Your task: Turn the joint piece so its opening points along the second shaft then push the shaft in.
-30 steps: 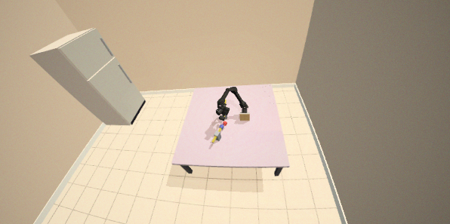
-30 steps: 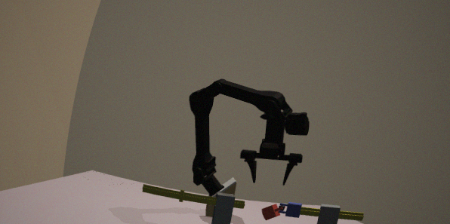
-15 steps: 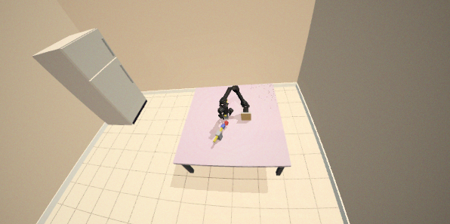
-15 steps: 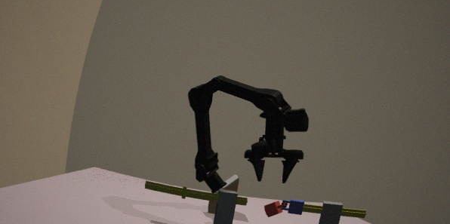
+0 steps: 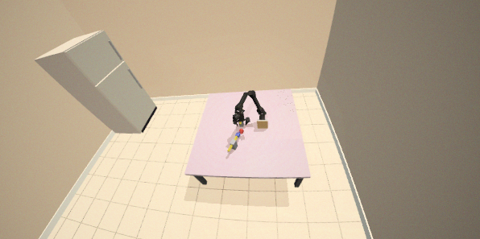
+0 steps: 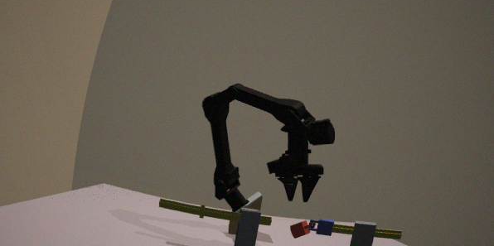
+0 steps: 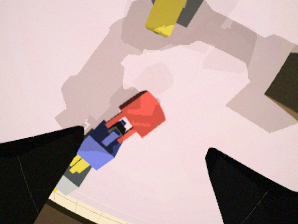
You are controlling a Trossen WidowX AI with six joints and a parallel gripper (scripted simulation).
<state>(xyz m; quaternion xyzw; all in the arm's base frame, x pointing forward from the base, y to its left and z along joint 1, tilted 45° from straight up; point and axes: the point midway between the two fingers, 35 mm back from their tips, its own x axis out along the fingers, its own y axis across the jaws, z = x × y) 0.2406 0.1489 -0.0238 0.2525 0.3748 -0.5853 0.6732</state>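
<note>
My gripper tip is now 8 cm above the red joint piece, 2 cm to the right of it and 2 cm short of it.
</note>
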